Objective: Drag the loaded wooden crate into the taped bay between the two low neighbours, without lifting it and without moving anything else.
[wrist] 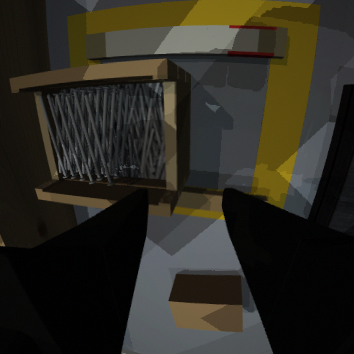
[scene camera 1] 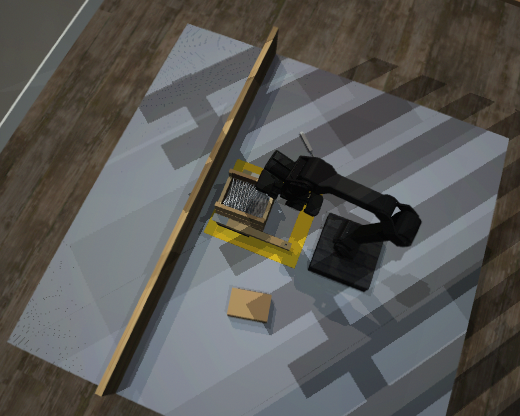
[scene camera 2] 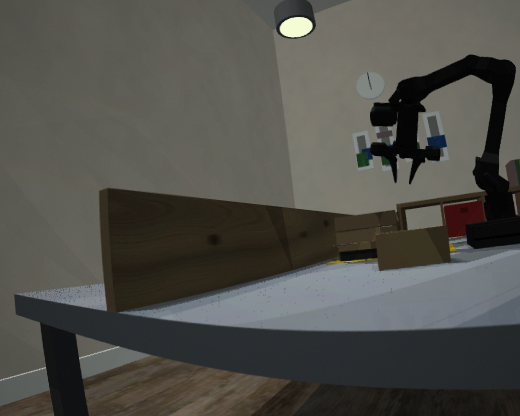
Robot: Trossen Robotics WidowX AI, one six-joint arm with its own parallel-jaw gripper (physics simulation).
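Seen in the pictures: gripper, fingertip midpoint: (wrist: pixel 185 197) (scene camera 1: pixel 280 200) (scene camera 2: pixel 402 183); arm's base, link origin: (scene camera 1: pixel 345 249) (scene camera 2: pixel 502 218).
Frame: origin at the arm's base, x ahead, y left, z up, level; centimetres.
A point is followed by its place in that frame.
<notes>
The wooden crate (scene camera 1: pixel 246 199) {x 34.6, y -3.5, z 0.5 cm} (scene camera 2: pixel 367 221) {x 33.4, y 3.5, z 3.7 cm} (wrist: pixel 171 135) {x 26.8, y -3.6, z 2.9 cm}, loaded with nails, stands upright inside the yellow taped bay (scene camera 1: pixel 301 226) {x 15.1, y -3.7, z -5.5 cm} (wrist: pixel 286 110) {x 14.6, y -6.1, z -5.5 cm}, at the end by the long board. A low light-coloured bar with red marks (wrist: pixel 150 42) {x 31.1, y -13.3, z -4.1 cm} lies along one side of it. A low wooden strip (scene camera 1: pixel 267 239) {x 23.7, y 5.8, z -1.3 cm} (wrist: pixel 202 200) {x 23.8, y 5.1, z -1.3 cm} lies along the other side, partly hidden by the crate in the wrist view. My gripper (scene camera 2: pixel 403 182) {x 23.8, y -2.7, z 12.6 cm} (wrist: pixel 185 197) {x 23.8, y -2.7, z 12.6 cm} is partly open and empty, raised above the crate, with its fingers apart. In scene camera 1 the arm hides the fingertips and part of the bay.
The long upright board (scene camera 1: pixel 182 220) {x 48.4, y 12.5, z 8.4 cm} (scene camera 2: pixel 200 245) {x 48.0, y 49.2, z 1.4 cm} (wrist: pixel 22 150) {x 47.8, y -0.7, z 1.7 cm} runs beside the bay; whether the crate touches it I cannot tell. A wooden block (scene camera 1: pixel 245 304) {x 22.4, y 27.3, z 0.4 cm} (scene camera 2: pixel 412 248) {x 20.7, y 30.8, z -2.6 cm} (wrist: pixel 210 290) {x 21.2, y 22.7, z -2.1 cm} stands outside the bay. A thin pale stick (scene camera 1: pixel 306 142) {x 23.8, y -32.9, z -4.4 cm} lies beyond the bay. The arm's base (scene camera 1: pixel 345 267) {x -1.9, y 5.5, z 0.1 cm} stands opposite the board.
</notes>
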